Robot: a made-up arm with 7 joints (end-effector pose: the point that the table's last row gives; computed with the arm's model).
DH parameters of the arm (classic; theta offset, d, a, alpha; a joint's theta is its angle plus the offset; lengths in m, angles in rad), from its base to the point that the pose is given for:
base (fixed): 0 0.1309 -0.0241 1.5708
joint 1: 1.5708 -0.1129 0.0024 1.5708
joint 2: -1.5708 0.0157 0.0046 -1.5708
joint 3: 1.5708 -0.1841 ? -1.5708
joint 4: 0 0.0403 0.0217 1.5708
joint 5: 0 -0.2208 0.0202 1.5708
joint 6: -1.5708 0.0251 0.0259 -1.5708
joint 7: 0.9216 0 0.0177 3.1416
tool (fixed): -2.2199 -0.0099 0 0
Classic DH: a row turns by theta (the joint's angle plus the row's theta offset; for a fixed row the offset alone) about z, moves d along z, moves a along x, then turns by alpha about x.
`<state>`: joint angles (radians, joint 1 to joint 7).
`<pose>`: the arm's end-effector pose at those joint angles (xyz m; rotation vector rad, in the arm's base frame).
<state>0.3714 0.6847 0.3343 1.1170 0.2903 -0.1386 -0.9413</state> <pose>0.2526 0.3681 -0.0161 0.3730 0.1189 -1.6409</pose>
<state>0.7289 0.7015 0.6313 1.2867 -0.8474 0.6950 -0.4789</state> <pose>0.1949 0.4055 0.1413 -0.1597 0.6624 -1.1555</pose>
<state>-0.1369 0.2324 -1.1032 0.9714 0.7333 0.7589 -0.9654</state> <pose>-0.0577 0.0657 -0.2780 2.0190 -1.2340 1.9581</pose>
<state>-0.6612 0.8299 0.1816 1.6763 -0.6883 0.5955 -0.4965</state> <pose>0.1051 0.3018 -0.0954 -0.5369 2.1131 -1.6125</pose>
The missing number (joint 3, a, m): 0.0238
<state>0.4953 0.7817 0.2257 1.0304 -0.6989 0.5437 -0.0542</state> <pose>0.2342 0.3918 0.0190 -0.6600 1.2199 -1.7674</pose>
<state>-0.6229 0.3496 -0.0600 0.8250 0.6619 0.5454 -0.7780</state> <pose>-0.1598 0.2013 -0.2682 -1.9908 0.4608 -1.2383</pose>
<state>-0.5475 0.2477 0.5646 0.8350 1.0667 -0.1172 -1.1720</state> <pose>-0.0924 0.2463 -0.2755 -0.8226 -0.1801 -0.6663</pose>
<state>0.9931 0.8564 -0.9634 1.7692 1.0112 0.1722 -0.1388</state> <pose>0.2732 0.1027 0.0549 -0.1709 -0.2416 2.5460</pose>
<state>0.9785 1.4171 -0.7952 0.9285 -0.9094 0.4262 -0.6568</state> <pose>0.1803 0.4577 0.1558 -0.0287 2.2123 -0.5063</pose>
